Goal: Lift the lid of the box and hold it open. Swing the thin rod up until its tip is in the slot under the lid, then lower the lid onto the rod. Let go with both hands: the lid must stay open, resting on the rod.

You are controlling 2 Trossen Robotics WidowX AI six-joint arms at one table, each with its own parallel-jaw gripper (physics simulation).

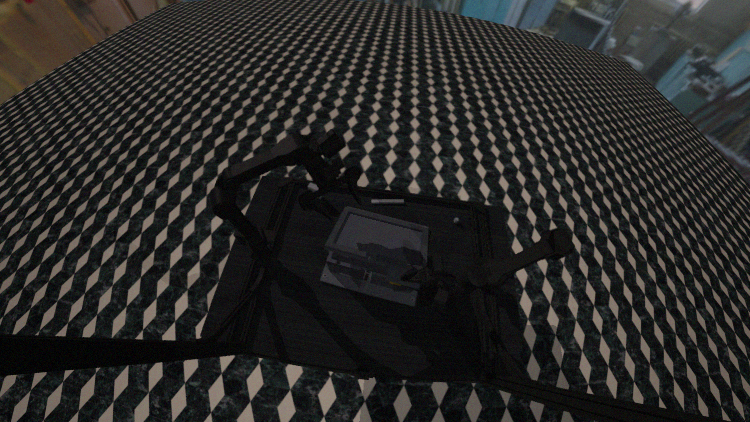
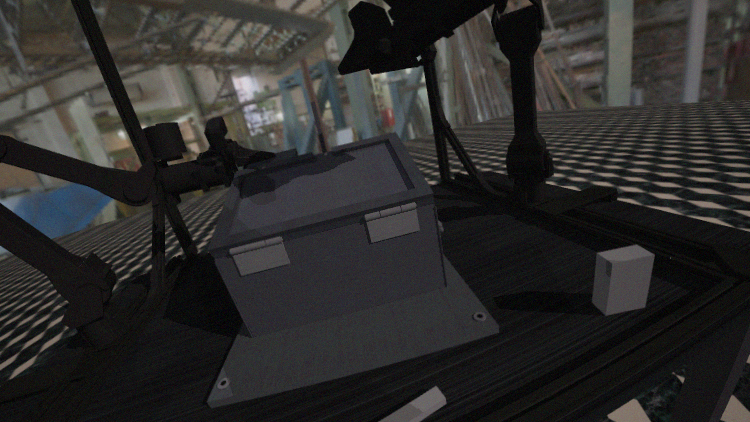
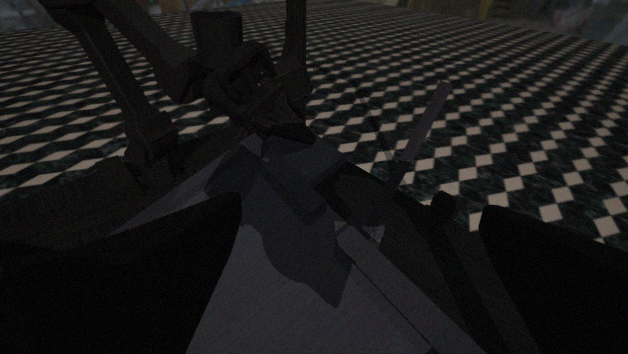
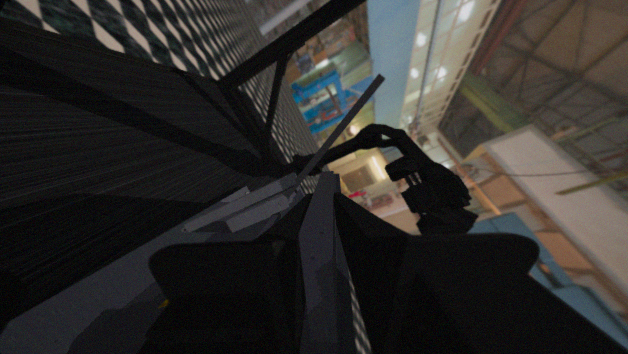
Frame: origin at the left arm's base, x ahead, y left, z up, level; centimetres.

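Seen in the pictures: left gripper, fingertip midpoint: [image 1: 347,212] [image 2: 356,71] [image 3: 359,210] [image 4: 413,190]; right gripper, fingertip midpoint: [image 1: 400,280] [image 2: 275,158] [image 3: 315,145] [image 4: 323,199]; left arm's base at its link origin: [image 1: 262,252] [image 2: 530,200] [image 4: 285,172]; right arm's base at its link origin: [image 2: 111,337] [image 3: 162,178].
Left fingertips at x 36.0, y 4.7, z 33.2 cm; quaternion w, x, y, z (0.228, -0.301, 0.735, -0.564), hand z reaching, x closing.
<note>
Offsets run from my left fingertips to a thing's top centre. "spot": to the spot under its first point.
The grey box [image 1: 361,282] [image 2: 331,268] stands on its base plate @[spot: dy +16.8, dx +12.5, dz -33.9 cm] [image 2: 352,347] in the middle of the dark mat. Its lid [image 1: 377,234] [image 2: 319,188] [image 3: 284,298] [image 4: 317,274] is tilted up at the front. My right gripper [image 1: 414,273] [image 2: 261,158] [image 4: 323,199] is shut on the lid's front edge and holds it raised. The thin rod [image 2: 311,105] [image 3: 422,128] [image 4: 342,124] stands slanted upward beside the box, clear of the lid. My left gripper [image 1: 341,172] [image 4: 413,190] is open and empty, near the rod but not touching it.
A small white strip @[dy +27.9, dx +12.3, dz -34.2 cm] [image 1: 387,201] [image 2: 415,405] lies on the mat behind the box. A small pale knob @[dy +22.2, dx +44.2, dz -32.7 cm] [image 1: 455,219] sits at the mat's back right. The arms' dark bases and struts [image 2: 528,159] stand at both sides. Checkered floor [image 1: 415,84] surrounds the mat.
</note>
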